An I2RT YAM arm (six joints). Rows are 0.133 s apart.
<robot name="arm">
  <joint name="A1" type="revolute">
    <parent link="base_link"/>
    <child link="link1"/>
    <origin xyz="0 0 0.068" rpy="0 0 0"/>
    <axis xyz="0 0 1"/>
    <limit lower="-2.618" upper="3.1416"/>
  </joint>
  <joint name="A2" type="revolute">
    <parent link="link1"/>
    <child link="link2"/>
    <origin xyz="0.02 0.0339 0.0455" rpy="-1.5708 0 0"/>
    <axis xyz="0 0 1"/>
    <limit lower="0" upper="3.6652"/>
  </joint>
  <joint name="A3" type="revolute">
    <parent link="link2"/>
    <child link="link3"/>
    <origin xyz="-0.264 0 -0.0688" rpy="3.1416 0 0"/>
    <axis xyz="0 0 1"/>
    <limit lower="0" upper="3.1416"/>
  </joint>
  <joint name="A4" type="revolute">
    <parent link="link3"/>
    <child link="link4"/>
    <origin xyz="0.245 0.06 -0.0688" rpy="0 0 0"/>
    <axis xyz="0 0 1"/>
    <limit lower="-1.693" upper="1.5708"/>
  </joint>
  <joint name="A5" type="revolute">
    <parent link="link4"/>
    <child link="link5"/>
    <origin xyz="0.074 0.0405 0.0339" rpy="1.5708 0 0"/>
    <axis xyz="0 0 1"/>
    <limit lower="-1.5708" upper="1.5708"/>
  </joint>
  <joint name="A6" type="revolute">
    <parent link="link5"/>
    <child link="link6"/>
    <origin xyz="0.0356 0 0.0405" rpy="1.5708 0 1.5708"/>
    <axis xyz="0 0 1"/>
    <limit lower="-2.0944" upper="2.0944"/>
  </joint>
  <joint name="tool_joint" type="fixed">
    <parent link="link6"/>
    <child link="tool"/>
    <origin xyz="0 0 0" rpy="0 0 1.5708"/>
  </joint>
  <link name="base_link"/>
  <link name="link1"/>
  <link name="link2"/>
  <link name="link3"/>
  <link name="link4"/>
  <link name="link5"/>
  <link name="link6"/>
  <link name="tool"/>
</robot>
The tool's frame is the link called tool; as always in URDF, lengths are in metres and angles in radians.
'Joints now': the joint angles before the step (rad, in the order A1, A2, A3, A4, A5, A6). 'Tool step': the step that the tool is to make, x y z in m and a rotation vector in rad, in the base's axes. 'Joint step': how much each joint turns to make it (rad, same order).
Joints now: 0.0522, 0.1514, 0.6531, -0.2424, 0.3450, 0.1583
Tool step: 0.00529, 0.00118, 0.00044, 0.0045, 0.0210, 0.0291
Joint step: -0.0001, 0.0255, 0.0060, -0.0056, -0.0269, 0.0133
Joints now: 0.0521, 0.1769, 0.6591, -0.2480, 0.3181, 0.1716
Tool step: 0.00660, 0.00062, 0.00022, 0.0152, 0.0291, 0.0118
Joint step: 0.0003, 0.0330, 0.0083, -0.0097, -0.0077, 0.0198
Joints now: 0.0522, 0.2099, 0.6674, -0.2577, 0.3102, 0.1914
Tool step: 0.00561, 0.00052, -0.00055, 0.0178, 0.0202, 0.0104
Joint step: 0.0000, 0.0253, 0.0030, -0.0034, -0.0068, 0.0214
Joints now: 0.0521, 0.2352, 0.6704, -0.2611, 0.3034, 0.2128
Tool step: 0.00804, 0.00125, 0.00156, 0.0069, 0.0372, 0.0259
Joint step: 0.0001, 0.0441, 0.0170, -0.0134, -0.0242, 0.0132
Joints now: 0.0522, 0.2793, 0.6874, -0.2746, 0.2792, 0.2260
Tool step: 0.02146, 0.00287, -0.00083, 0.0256, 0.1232, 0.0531
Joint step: -0.0001, 0.1126, 0.0411, -0.0594, -0.0508, 0.0367
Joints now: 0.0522, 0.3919, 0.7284, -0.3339, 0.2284, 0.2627
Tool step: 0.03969, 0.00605, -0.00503, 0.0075, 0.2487, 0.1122
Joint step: -0.0001, 0.2142, 0.0885, -0.1237, -0.1137, 0.0067
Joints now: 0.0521, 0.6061, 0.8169, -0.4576, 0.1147, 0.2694
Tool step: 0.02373, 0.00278, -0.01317, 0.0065, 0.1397, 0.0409
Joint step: 0.0001, 0.1156, 0.0179, -0.0415, -0.0430, 0.0004
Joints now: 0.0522, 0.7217, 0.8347, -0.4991, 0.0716, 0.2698
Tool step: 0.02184, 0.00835, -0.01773, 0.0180, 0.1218, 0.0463
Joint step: 0.0353, 0.1080, -0.0002, -0.0132, -0.0213, 0.0191
